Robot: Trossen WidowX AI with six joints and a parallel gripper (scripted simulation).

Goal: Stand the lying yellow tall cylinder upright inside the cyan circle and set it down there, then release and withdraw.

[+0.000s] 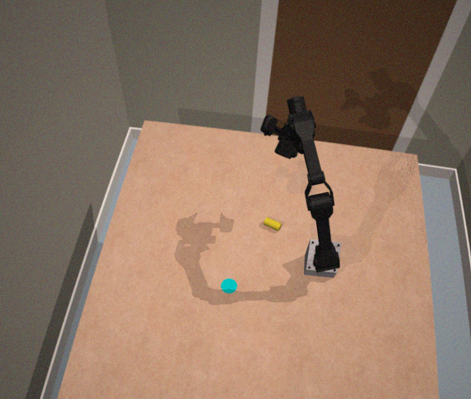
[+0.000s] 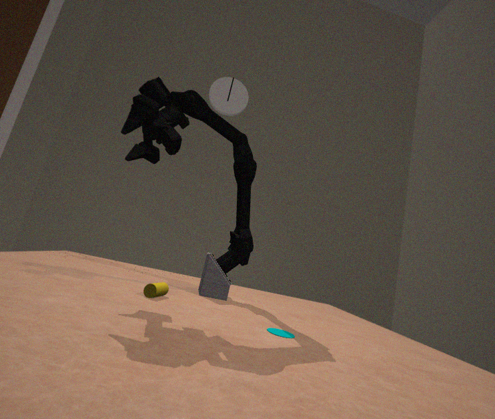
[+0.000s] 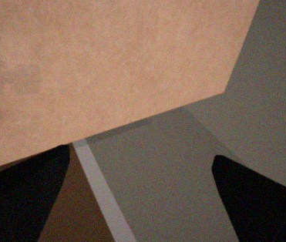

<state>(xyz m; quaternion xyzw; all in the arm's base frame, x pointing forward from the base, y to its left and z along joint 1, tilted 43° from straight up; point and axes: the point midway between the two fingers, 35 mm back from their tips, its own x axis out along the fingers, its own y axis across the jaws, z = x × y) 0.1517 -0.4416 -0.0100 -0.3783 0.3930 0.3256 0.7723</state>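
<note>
Now: the yellow tall cylinder 2 cm behind my gripper tip, 16 cm to the left of it and 32 cm below it. The rest, counted from my gripper tip: cyan circle (15 cm ahead, 43 cm to the left, 34 cm below).
</note>
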